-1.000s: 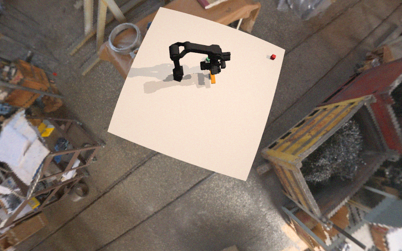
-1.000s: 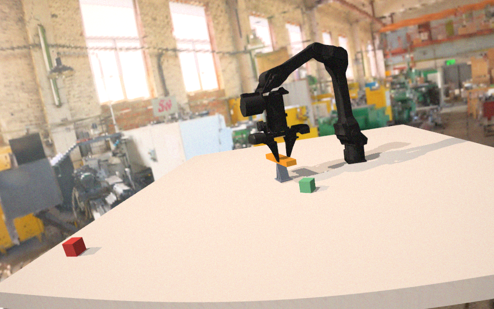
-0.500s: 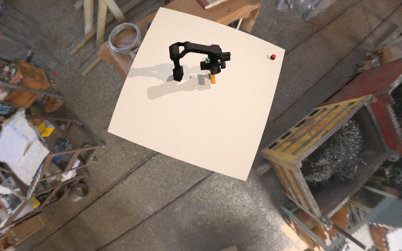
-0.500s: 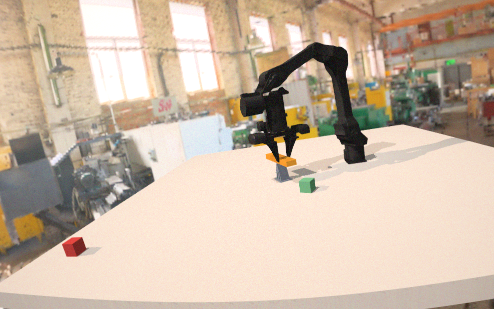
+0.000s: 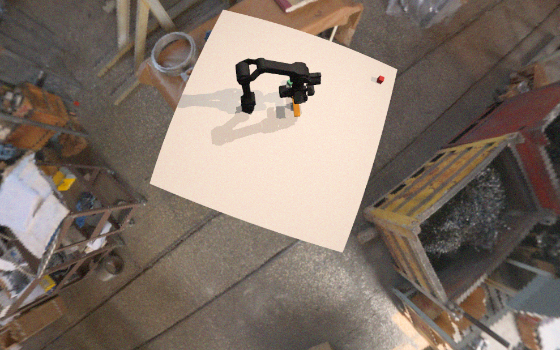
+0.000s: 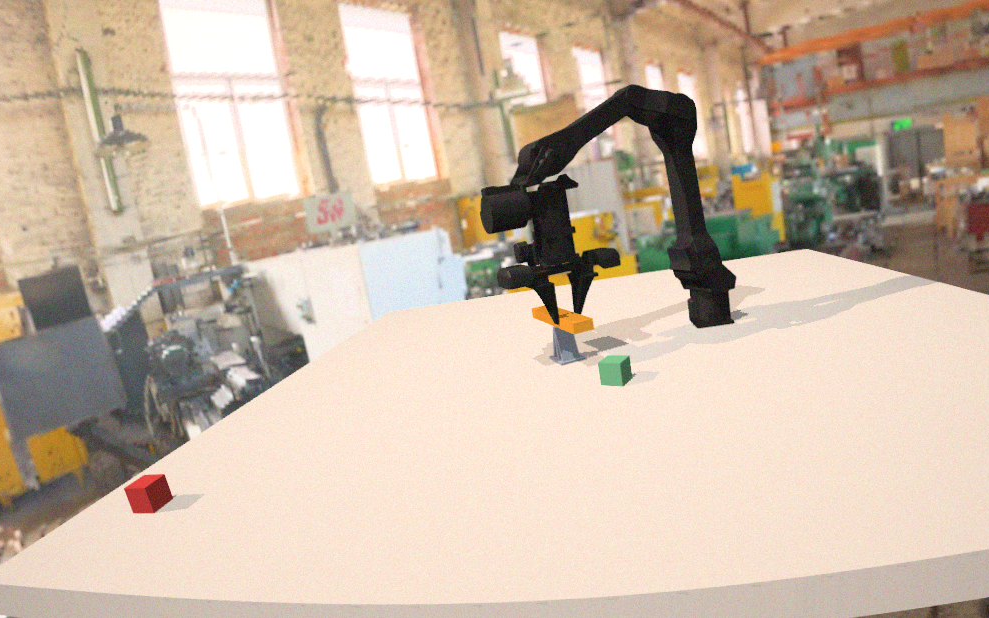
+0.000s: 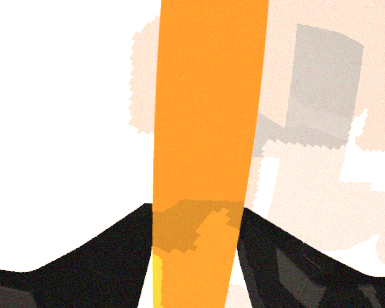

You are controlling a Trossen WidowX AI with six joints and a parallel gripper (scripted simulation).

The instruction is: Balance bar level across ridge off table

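Now: the orange bar 30 mm to the right of my gripper tip and 10 mm ahead of it. The rest, counted from my gripper tip: green cube (110 mm to the left, 60 mm behind, 50 mm below); red cube (490 mm ahead, 370 mm to the left, 50 mm below).
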